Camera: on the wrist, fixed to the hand. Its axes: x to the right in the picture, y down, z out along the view.
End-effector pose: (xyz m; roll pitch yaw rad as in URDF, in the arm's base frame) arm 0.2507 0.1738 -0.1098 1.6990 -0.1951 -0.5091
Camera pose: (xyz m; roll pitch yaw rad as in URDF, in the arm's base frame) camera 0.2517 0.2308 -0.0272 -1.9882 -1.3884 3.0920
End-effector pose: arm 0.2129 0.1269 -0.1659 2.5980 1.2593 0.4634
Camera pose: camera 0.3054 0.1327 -0.1275 1.8637 -0.1416 -0.5307
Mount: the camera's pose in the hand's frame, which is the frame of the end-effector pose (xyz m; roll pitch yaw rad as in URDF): -0.0104 0.0791 -0.0609 0.0315 0.0476 1.5396
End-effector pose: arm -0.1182 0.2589 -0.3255 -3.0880 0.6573 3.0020
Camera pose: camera -0.1328 0.3440 -0.2744 2.5176 0.0238 1.4522
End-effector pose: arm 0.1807 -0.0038 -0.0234 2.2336 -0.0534 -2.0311
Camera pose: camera 0.1871 0.0106 0.0757 -3.0602 -0.9558 2.6597
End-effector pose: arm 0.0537 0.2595 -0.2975 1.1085 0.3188 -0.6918
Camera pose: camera 0.1139 0.3262 -0.2528 0.6646 -0.9590 0.3232
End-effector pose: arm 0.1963 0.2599 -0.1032 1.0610 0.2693 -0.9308
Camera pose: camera 0.2702 0.3143 -0.0625 0.5522 -0.9430 0.1895
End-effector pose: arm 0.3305 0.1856 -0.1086 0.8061 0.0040 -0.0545
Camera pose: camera 0.3256 0.2847 -0.0936 0.0680 -0.7578 1.4696
